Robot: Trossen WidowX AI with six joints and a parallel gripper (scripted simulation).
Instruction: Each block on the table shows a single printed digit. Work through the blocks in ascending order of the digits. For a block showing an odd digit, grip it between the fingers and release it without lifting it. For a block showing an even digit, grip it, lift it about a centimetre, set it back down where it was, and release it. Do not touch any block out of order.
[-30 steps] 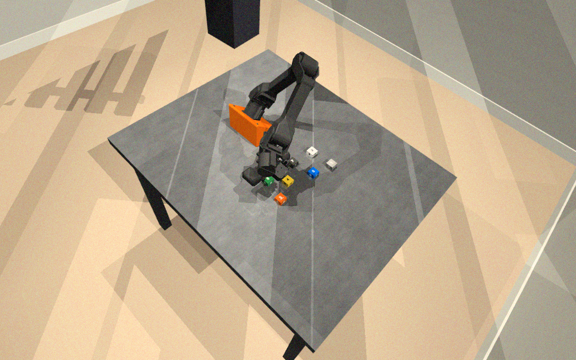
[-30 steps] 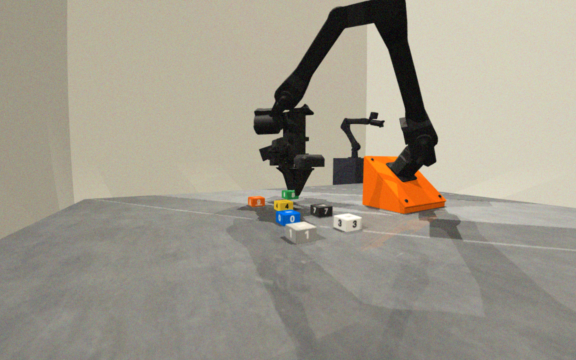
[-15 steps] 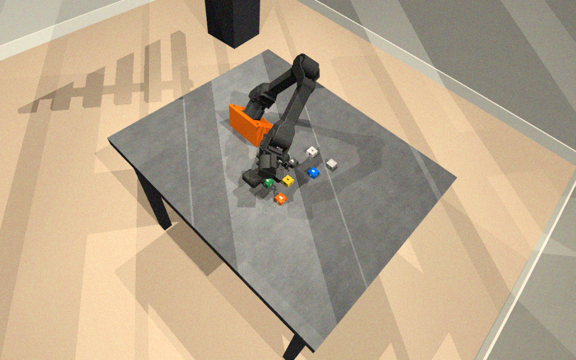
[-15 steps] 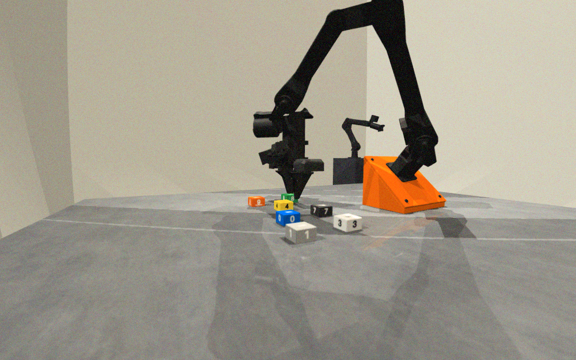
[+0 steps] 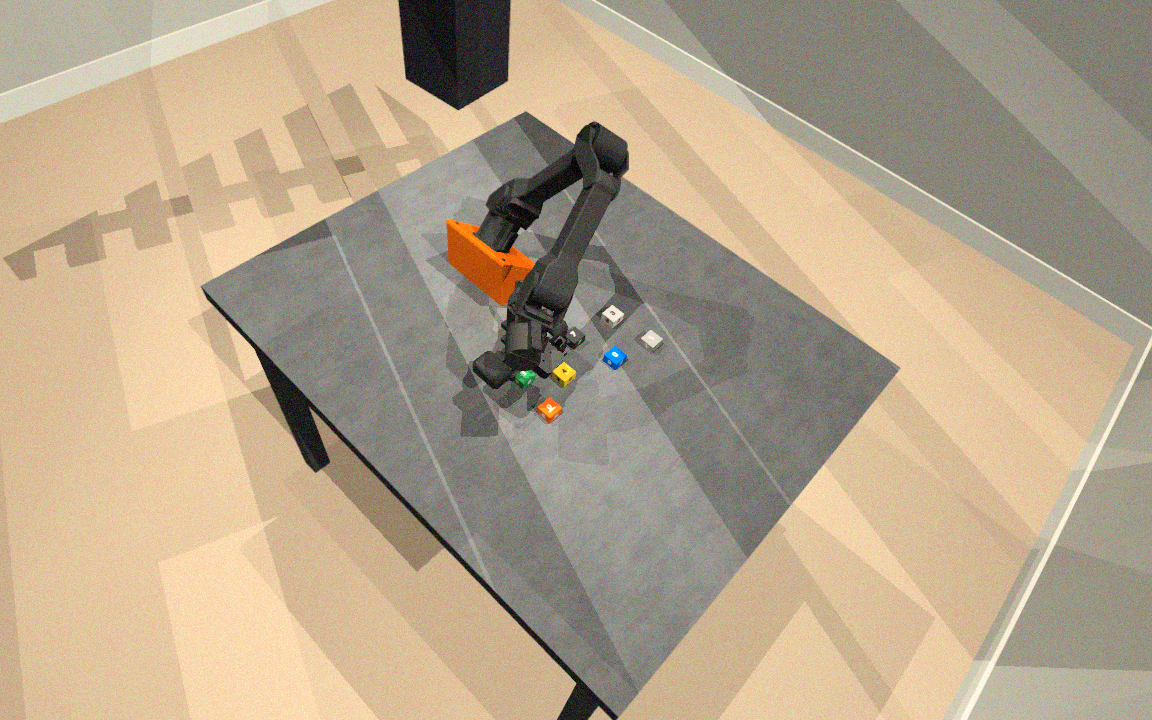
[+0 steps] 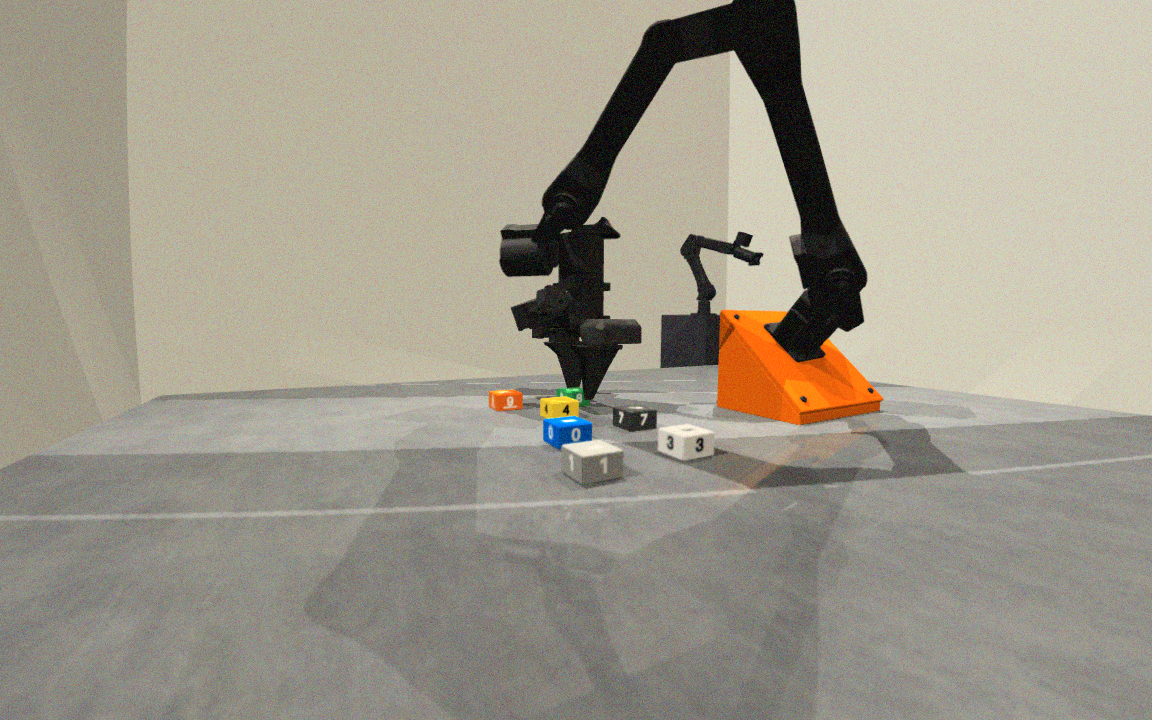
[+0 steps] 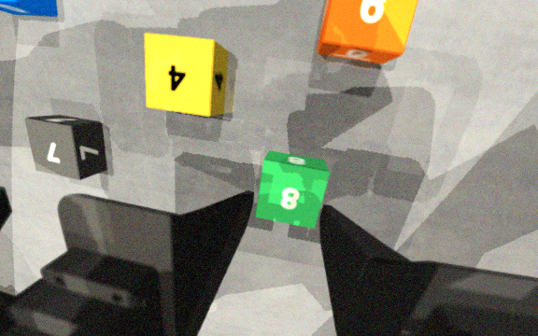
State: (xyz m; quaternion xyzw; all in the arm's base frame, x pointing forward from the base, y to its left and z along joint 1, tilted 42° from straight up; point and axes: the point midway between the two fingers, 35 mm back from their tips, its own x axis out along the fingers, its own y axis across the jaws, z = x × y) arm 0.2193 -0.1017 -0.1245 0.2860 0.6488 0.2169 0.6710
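My gripper tip is 10 mm short of the green block. The rest, counted from my gripper tip: orange block: 90 mm ahead, 20 mm to the right; black 7 block: 140 mm to the left, 20 mm ahead; yellow 4 block: 60 mm ahead, 50 mm to the left.
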